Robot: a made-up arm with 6 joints.
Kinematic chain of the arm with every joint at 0, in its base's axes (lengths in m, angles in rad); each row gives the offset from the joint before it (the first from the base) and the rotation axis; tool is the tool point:
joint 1: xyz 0 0 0.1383 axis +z
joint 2: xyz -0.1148 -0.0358 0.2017 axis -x
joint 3: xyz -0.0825 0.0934 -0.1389 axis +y
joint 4: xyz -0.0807 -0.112 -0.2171 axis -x
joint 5: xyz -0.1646 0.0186 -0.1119 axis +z
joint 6: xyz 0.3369 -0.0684 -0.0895 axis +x
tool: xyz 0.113 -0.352 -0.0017
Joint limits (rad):
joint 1: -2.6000..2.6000
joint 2: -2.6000..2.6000
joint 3: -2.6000..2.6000
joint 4: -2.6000..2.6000
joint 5: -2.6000..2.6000
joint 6: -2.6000..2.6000
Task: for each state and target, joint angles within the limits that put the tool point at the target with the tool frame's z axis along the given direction. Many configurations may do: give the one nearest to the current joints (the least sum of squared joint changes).
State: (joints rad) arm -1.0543 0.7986 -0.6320 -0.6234 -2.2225 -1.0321
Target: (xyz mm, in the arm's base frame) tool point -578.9 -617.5 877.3 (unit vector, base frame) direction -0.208 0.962 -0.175
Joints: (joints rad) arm -0.3474 1.7436 -1.0841 0.1059 -1.6925 -0.5373
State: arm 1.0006 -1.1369 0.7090 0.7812 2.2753 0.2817
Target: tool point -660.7 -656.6 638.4 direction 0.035 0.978 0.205
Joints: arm 1.1581 -0.9419 1.5145 0.2999 1.9766 0.2436
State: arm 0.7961 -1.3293 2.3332 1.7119 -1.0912 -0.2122
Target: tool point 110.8 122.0 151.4 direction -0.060 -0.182 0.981
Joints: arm 0.6190 -2.0693 1.7721 1.2817 -0.8642 -0.5430
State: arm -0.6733 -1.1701 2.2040 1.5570 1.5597 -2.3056
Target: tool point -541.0 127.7 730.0 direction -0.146 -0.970 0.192
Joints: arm -0.9822 -1.1794 2.6000 1.3406 1.3792 -1.6917
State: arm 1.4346 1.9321 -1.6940 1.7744 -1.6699 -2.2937
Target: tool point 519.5 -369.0 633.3 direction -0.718 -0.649 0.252
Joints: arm 1.5152 2.3082 -1.7419 1.8510 -2.3236 -2.4828
